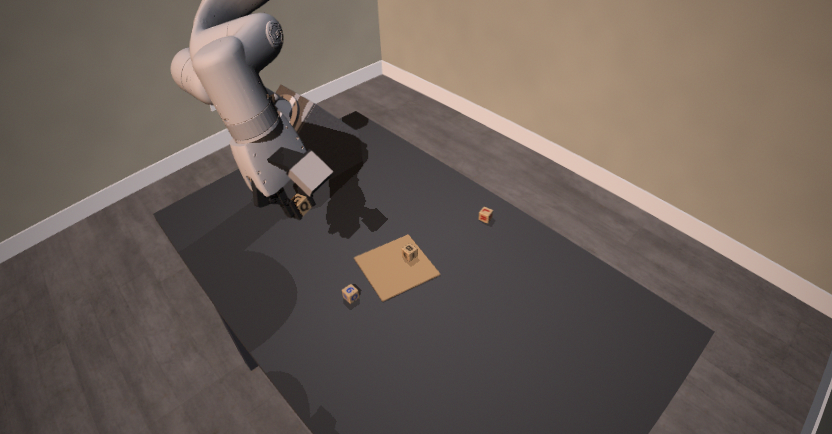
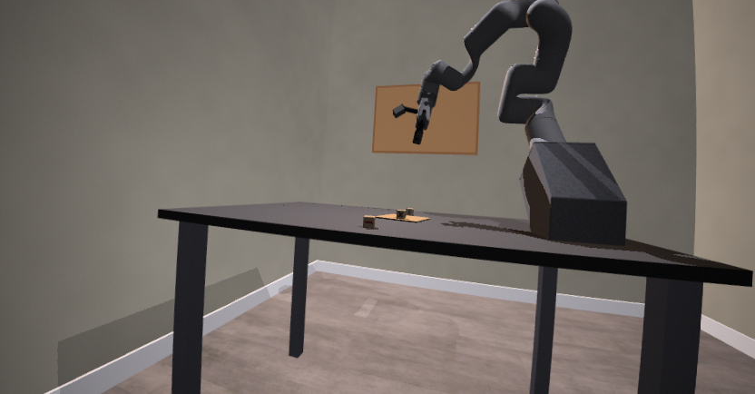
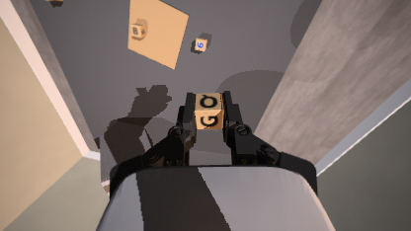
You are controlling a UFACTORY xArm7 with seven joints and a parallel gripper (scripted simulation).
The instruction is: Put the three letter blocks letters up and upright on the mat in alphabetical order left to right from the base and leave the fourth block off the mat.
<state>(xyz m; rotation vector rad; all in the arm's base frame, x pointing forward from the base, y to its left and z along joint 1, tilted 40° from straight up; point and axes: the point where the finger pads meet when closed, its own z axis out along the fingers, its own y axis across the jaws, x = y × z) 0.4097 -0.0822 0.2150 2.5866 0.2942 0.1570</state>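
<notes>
My gripper is now 30 cm above the tan mat, 18 cm to the right of it and 1 cm short of it.
</notes>
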